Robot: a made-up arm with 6 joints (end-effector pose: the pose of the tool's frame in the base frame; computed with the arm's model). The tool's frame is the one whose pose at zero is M.
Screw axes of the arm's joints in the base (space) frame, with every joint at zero. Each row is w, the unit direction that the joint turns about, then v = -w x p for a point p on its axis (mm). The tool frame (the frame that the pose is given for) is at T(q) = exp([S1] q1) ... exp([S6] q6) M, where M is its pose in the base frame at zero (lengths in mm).
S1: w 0 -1 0 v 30.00 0.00 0.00
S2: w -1 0 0 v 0.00 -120.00 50.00
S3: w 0 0 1 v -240.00 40.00 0.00
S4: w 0 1 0 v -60.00 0.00 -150.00
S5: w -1 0 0 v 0.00 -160.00 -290.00
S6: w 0 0 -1 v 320.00 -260.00 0.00
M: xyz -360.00 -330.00 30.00 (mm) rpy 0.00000 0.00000 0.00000 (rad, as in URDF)
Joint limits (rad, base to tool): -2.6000..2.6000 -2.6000..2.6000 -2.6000..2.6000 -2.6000..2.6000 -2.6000..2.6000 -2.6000..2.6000
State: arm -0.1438 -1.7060 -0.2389 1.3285 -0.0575 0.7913
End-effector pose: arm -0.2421 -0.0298 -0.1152 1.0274 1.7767 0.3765
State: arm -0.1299 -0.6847 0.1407 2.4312 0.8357 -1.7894
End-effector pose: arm -0.0289 -0.2931 -0.2739 -1.3084 -1.2127 -1.6945
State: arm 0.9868 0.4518 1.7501 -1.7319 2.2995 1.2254
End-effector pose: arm 0.0282 -0.4820 0.2325 1.0515 -2.6229 -0.9634
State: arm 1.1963 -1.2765 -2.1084 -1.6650 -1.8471 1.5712
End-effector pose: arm 0.0829 0.2224 0.1715 2.8654 -0.5677 -0.9543
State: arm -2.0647 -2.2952 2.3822 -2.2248 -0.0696 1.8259
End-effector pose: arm -0.0536 0.3604 0.0993 -2.0436 1.1143 0.9069
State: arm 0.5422 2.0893 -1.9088 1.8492 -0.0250 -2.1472
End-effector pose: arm -0.2236 0.1032 0.1227 -0.5173 -0.7753 0.6030
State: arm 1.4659 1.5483 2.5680 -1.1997 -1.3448 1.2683
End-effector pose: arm -0.5891 -0.1131 0.2447 -0.1103 0.8866 0.0022
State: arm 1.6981 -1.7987 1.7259 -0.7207 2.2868 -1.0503
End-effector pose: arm 0.5682 0.1566 0.1936 -0.0418 -2.7489 -0.5996
